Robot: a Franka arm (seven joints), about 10 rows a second.
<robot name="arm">
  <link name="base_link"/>
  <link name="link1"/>
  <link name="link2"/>
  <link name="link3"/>
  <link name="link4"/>
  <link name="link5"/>
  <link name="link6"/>
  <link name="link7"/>
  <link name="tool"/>
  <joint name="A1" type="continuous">
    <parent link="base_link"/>
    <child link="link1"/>
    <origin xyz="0 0 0.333" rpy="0 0 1.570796"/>
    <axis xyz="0 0 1"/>
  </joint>
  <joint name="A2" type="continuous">
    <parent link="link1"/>
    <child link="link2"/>
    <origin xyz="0 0 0" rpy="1.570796 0 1.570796"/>
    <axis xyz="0 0 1"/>
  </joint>
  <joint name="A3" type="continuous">
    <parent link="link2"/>
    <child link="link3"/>
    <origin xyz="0 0.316 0" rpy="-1.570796 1.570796 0"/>
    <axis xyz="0 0 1"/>
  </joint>
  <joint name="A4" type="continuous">
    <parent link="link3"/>
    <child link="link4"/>
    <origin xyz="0 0.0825 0" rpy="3.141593 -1.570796 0"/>
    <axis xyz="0 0 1"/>
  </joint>
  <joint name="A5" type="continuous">
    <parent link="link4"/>
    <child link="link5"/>
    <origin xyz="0.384 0.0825 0" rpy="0 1.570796 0"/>
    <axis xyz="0 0 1"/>
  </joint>
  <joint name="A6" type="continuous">
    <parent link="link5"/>
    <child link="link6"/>
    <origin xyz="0 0 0" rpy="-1.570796 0 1.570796"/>
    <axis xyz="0 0 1"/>
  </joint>
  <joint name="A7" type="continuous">
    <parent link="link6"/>
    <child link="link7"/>
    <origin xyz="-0.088 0 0" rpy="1.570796 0 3.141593"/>
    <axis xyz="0 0 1"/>
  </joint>
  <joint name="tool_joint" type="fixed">
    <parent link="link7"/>
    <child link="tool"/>
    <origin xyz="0 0 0.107" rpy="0 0 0"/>
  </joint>
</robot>
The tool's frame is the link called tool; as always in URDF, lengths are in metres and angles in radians. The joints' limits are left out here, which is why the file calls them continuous.
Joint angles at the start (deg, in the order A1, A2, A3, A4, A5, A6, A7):
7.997, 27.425, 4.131, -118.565, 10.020, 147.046, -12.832
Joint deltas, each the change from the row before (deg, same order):
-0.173, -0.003, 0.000, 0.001, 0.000, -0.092, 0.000
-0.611, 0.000, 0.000, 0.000, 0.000, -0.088, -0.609
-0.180, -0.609, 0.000, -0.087, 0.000, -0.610, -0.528
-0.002, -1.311, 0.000, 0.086, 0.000, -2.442, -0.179
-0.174, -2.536, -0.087, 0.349, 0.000, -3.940, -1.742
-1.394, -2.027, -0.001, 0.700, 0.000, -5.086, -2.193
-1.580, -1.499, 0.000, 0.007, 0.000, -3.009, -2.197
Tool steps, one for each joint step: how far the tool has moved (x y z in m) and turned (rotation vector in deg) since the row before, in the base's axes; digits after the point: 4 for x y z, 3 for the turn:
0.0002, -0.0017, -0.0001, -0.005, 0.087, -0.161
0.0011, -0.0062, -0.0001, -0.004, 0.008, 0.004
0.0000, -0.0017, 0.0048, 0.034, 0.016, 0.426
-0.0012, 0.0007, 0.0104, 0.073, 1.009, 0.494
-0.0001, -0.0013, 0.0226, 0.208, 0.803, 1.992
0.0000, -0.0125, 0.0184, 0.273, 2.030, 1.459
-0.0016, -0.0153, 0.0113, 0.267, 1.172, 1.011

